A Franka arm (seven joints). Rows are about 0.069 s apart.
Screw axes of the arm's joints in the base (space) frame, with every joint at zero. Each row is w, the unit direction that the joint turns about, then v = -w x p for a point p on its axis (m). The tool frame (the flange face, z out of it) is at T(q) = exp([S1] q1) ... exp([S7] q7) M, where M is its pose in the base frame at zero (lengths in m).
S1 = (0, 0, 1, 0, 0, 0)
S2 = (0, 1, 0, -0.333, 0, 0)
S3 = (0, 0, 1, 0, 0, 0)
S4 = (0, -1, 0, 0.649, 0, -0.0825)
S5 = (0, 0, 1, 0, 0, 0)
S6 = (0, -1, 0, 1.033, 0, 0)
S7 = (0, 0, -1, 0, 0.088, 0)
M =
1 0 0 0.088
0 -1 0 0
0 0 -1 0.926
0 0 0 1
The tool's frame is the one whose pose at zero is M.
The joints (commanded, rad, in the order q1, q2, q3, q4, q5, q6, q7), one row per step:
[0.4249 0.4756 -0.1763 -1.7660 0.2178 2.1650 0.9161]
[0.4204 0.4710 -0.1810 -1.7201 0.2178 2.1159 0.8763]
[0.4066 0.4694 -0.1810 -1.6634 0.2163 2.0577 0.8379]
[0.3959 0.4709 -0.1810 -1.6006 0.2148 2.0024 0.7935]
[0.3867 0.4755 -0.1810 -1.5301 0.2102 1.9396 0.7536]
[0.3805 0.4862 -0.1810 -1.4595 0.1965 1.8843 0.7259]
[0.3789 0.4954 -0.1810 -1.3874 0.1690 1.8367 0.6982]
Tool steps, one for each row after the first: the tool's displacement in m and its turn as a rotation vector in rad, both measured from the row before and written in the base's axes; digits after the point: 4 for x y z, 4 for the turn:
[0.0079 -0.0010 0.0193 0.0086 -0.0041 0.0392]
[0.0093 -0.0037 0.0216 0.0090 -0.0025 0.0355]
[0.0093 -0.0016 0.0230 0.0093 -0.0094 0.0450]
[0.0084 -0.0007 0.0243 0.0048 -0.0070 0.0450]
[0.0076 0.0003 0.0211 -0.0068 -0.0092 0.0382]
[0.0066 0.0019 0.0235 -0.0191 -0.0218 0.0453]

